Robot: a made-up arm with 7 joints.
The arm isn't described. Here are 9 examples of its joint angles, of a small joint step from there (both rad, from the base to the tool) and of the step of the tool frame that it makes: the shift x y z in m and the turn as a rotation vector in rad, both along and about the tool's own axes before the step.
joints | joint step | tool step
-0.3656 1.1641 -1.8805 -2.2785 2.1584 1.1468 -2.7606 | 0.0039 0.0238 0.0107 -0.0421 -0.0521 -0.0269 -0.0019 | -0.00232 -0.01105 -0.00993 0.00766 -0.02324 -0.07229
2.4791 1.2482 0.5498 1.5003 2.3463 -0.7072 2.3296 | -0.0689 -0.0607 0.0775 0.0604 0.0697 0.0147 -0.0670 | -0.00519 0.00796 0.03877 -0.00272 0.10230 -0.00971
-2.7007 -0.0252 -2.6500 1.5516 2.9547 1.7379 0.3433 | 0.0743 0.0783 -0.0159 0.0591 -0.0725 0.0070 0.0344 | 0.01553 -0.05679 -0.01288 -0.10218 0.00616 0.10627
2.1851 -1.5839 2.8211 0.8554 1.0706 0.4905 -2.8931 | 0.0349 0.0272 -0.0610 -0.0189 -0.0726 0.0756 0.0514 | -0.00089 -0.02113 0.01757 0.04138 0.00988 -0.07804
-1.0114 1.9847 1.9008 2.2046 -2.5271 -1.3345 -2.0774 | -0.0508 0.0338 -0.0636 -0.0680 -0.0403 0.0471 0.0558 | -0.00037 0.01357 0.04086 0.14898 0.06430 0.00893
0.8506 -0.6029 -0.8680 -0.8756 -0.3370 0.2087 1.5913 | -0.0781 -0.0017 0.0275 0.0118 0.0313 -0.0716 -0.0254 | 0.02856 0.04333 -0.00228 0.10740 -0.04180 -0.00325
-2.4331 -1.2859 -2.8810 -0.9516 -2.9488 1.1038 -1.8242 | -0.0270 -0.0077 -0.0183 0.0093 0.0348 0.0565 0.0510 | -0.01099 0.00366 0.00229 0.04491 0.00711 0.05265
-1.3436 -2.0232 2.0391 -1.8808 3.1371 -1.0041 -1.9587 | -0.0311 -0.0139 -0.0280 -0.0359 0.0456 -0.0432 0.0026 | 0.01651 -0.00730 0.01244 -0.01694 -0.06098 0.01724
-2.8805 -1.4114 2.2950 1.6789 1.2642 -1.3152 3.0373 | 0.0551 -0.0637 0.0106 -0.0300 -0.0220 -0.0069 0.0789 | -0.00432 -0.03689 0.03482 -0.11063 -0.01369 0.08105
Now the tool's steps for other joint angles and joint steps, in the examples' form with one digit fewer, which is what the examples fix.
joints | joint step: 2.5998 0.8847 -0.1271 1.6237 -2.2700 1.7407 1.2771 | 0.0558 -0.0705 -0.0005 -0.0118 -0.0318 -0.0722 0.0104
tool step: -0.0359 -0.0405 -0.0029 0.0243 0.0632 0.1070
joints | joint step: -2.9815 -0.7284 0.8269 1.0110 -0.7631 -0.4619 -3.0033 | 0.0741 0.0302 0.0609 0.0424 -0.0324 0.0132 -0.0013
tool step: 0.0053 -0.0099 0.0066 -0.0319 -0.0153 0.0960
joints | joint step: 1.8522 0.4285 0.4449 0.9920 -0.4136 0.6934 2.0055 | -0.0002 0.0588 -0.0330 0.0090 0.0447 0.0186 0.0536
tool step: -0.0202 -0.0294 -0.0405 -0.0912 0.0234 0.0988
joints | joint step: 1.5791 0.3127 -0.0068 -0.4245 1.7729 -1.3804 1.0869 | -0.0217 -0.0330 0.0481 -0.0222 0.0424 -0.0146 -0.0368
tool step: 0.0239 0.0102 -0.0028 -0.0092 0.0556 0.0317
